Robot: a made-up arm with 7 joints.
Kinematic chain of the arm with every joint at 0, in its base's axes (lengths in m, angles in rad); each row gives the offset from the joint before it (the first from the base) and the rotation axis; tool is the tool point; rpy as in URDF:
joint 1: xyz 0 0 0.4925 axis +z
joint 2: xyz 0 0 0 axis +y
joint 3: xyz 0 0 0.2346 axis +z
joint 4: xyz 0.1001 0 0 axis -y
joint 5: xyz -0.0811 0 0.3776 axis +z
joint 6: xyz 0 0 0 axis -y
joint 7: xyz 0.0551 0 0 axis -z
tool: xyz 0 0 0 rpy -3.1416 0 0
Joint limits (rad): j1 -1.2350..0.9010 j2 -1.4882..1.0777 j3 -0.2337..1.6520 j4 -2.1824..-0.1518 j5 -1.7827..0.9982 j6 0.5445..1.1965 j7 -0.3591..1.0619
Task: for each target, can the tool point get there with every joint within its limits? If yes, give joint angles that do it. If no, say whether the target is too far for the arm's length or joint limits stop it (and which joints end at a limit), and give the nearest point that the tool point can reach.
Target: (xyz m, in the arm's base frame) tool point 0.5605 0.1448 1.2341
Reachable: no: too far | nearest point 0.4127 0.1066 1.0385 | short by 0.248 m
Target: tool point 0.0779 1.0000 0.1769
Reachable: no: too far | nearest point 0.0889 0.6268 0.3509 | short by 0.412 m
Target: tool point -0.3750 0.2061 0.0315
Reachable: no: joint limits stop it (at a limit: joint 1, joint 2, joint 4) | nearest point -0.1683 0.3567 0.2326 | short by 0.325 m
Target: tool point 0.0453 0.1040 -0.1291
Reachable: no: joint limits stop it (at a limit: joint 1, joint 2, joint 4) | nearest point 0.1421 0.2170 0.0860 | short by 0.262 m
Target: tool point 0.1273 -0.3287 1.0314
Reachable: yes | joints -1.0365 -0.2318 -0.0336 -1.2333 -1.4892 0.6931 -0.1700
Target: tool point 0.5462 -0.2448 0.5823
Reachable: yes | joints -0.7140 0.4402 0.4277 -1.5262 -1.3703 0.6775 0.1184
